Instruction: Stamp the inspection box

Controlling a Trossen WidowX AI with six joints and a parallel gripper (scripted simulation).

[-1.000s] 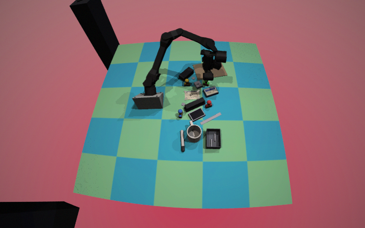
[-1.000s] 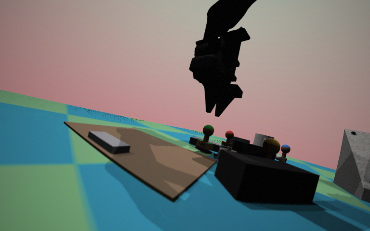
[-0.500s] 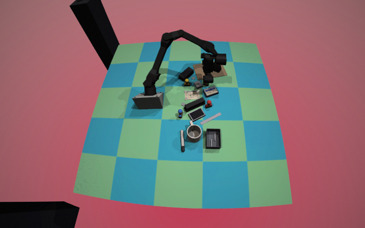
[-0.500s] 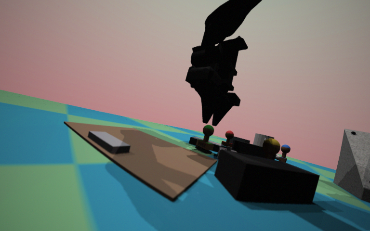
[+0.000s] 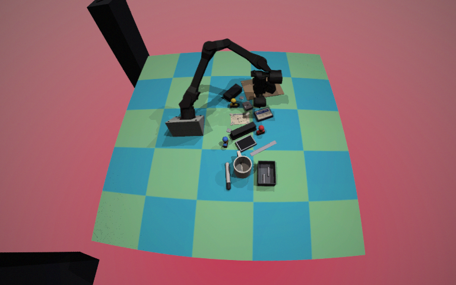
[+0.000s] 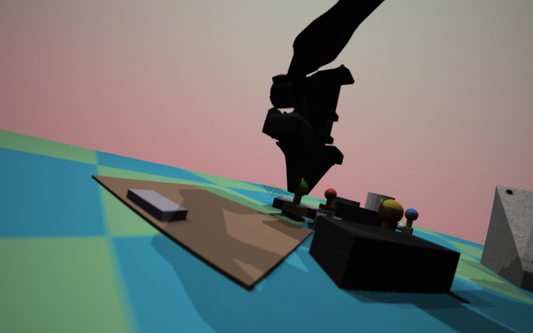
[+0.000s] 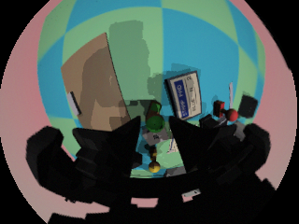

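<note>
The green stamp lies 20 mm below my gripper tip. The rest, counted from my gripper tip: yellow-knobbed stamp (130 mm behind, 20 mm to the right, 20 mm below); then blue-and-white tin (40 mm ahead, 60 mm to the right, 30 mm below); then grey cube (60 mm behind, 20 mm to the right, 20 mm below).
</note>
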